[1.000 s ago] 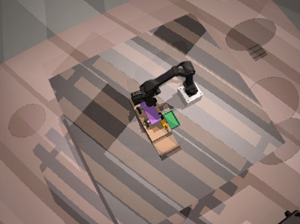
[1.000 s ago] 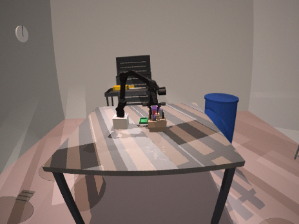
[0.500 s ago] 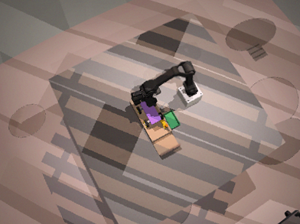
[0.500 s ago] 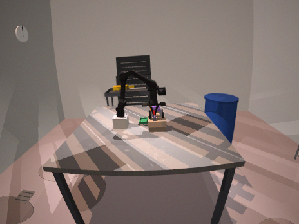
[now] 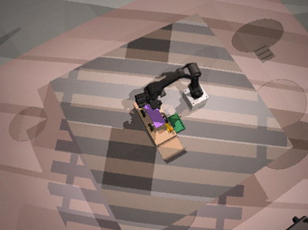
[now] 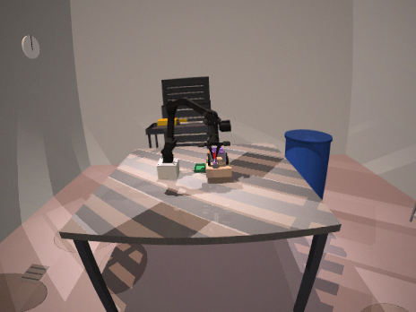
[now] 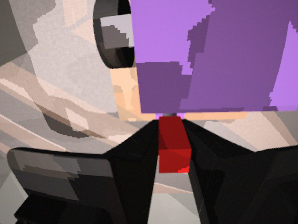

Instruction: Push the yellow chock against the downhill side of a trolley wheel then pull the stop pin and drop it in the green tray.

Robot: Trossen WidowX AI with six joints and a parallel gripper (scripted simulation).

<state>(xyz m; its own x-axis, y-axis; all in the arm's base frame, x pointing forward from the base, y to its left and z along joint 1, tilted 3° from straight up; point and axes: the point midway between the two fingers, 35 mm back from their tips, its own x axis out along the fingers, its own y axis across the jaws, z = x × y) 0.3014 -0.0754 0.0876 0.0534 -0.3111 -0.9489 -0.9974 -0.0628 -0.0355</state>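
The green tray is 11 cm behind my gripper tip, 19 cm to the left of it and 15 cm below it. Round my gripper tip: red-headed stop pin: right at my gripper tip; then purple trolley: 1 cm ahead, 11 cm to the left, 3 cm below; then tan ramp: 1 cm ahead, 11 cm to the left, 9 cm below.
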